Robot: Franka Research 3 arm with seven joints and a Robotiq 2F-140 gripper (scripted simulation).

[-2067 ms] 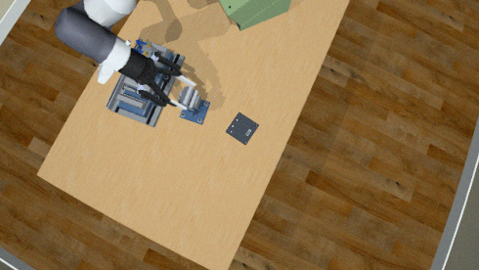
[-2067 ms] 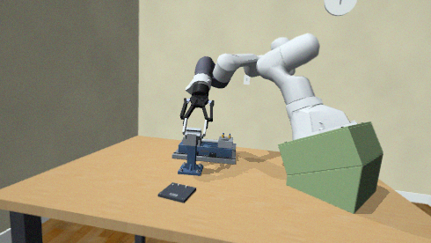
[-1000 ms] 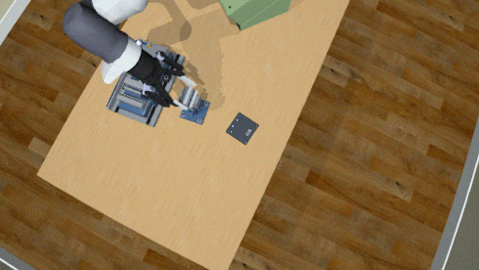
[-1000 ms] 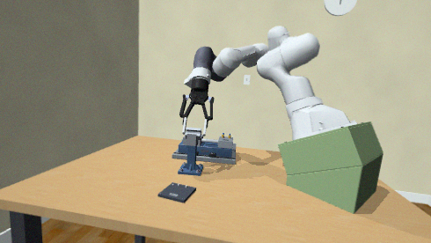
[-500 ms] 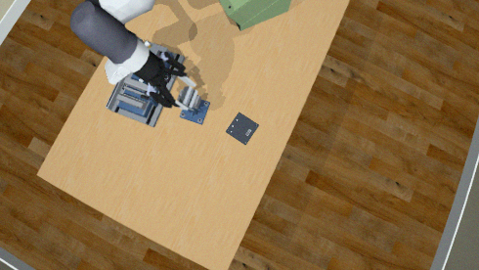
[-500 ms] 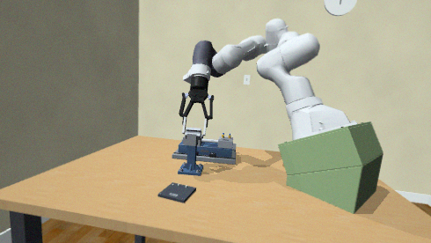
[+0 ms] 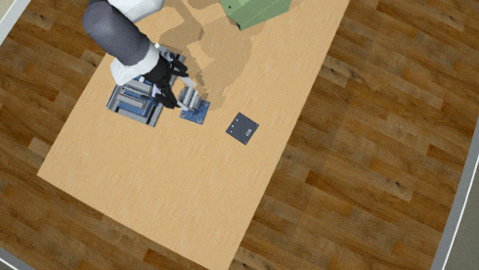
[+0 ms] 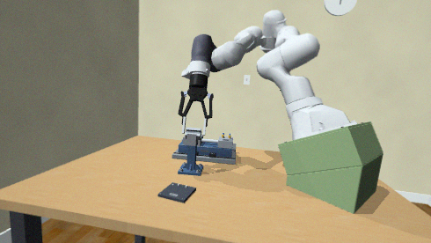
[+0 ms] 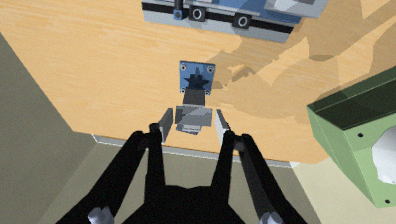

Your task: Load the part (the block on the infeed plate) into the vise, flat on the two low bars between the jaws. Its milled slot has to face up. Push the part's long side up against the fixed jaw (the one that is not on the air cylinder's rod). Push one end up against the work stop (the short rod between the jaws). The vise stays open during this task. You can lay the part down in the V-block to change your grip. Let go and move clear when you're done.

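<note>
Now: hand 20 mm above the grey part and 10 mm to the right of it. From my hand the other things lie so: vise 200 mm to the right, 140 mm below, 40 mm behind; then dark work stop rod 150 mm to the right, 90 mm below, 30 mm ahead; then grey air cylinder 190 mm to the right, 130 mm behind, 100 mm below.
</note>
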